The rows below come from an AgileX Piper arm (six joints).
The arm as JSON. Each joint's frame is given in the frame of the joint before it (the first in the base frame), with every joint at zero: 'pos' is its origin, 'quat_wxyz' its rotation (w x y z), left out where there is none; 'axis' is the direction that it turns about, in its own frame. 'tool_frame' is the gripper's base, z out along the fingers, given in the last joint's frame.
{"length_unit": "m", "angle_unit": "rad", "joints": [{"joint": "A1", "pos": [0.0, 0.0, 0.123], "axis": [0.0, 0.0, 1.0]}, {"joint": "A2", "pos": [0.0, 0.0, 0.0], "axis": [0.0, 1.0, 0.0]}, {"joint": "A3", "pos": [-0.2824, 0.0, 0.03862], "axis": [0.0, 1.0, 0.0]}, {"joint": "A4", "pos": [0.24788, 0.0, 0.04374], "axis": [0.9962, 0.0, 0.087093]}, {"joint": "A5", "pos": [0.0, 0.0, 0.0], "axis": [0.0, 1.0, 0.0]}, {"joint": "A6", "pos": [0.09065, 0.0, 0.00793], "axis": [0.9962, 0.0, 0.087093]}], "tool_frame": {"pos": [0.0, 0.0, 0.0], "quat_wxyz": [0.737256, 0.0, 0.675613, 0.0]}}
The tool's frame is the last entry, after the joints.
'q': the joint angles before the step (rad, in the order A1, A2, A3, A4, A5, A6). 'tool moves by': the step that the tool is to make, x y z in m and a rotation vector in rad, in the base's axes. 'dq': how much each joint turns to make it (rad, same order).
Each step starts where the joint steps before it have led.
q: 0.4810, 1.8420, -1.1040, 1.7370, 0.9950, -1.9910
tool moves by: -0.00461, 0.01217, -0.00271, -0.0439, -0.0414, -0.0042
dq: 0.0440, 0.0020, -0.0070, -0.0020, -0.0710, -0.0270
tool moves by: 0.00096, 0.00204, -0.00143, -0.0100, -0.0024, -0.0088
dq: 0.0060, 0.0050, -0.0050, 0.0011, -0.0180, 0.0000
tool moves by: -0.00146, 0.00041, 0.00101, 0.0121, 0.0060, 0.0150
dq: 0.0000, 0.0000, 0.0000, -0.0001, 0.0200, 0.0030
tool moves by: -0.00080, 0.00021, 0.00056, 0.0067, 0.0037, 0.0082
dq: 0.0000, 0.0000, 0.0000, -0.0001, 0.0110, 0.0020
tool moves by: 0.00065, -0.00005, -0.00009, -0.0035, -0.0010, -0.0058
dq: 0.0000, 0.0000, -0.0010, 0.0001, -0.0070, 0.0010
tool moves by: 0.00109, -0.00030, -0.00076, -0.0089, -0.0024, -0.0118
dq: 0.0000, 0.0000, 0.0000, 0.0000, -0.0150, 0.0000
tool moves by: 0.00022, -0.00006, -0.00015, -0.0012, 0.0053, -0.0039
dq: 0.0000, 0.0000, 0.0000, 0.0000, -0.0029, 0.0060
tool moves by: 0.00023, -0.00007, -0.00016, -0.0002, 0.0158, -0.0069
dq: 0.0000, 0.0000, 0.0000, 0.0000, -0.0030, 0.0170
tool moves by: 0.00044, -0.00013, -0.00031, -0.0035, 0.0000, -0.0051
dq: 0.0000, 0.0000, 0.0000, 0.0001, -0.0061, 0.0010
